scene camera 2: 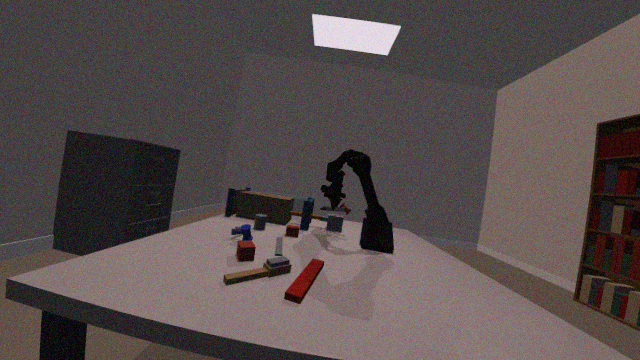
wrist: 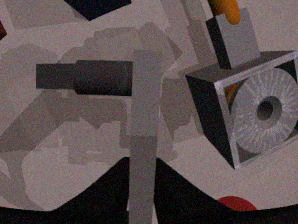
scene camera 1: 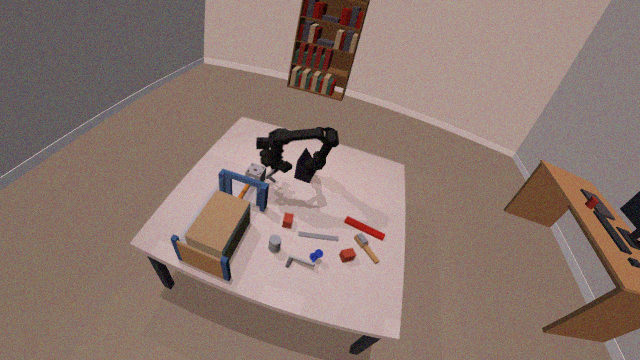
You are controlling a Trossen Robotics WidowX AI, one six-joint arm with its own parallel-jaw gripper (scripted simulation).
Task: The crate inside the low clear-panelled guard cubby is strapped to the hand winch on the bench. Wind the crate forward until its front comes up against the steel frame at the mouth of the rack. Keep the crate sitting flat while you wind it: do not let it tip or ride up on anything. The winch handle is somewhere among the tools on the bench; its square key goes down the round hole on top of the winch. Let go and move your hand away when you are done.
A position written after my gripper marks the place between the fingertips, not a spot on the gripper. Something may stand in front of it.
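Observation:
There is a red bar (scene camera 2: pixel 301 285) in this scene, though in the wrist view the bar is out of frame. And here, too, is my gripper (wrist: pixel 140 164).

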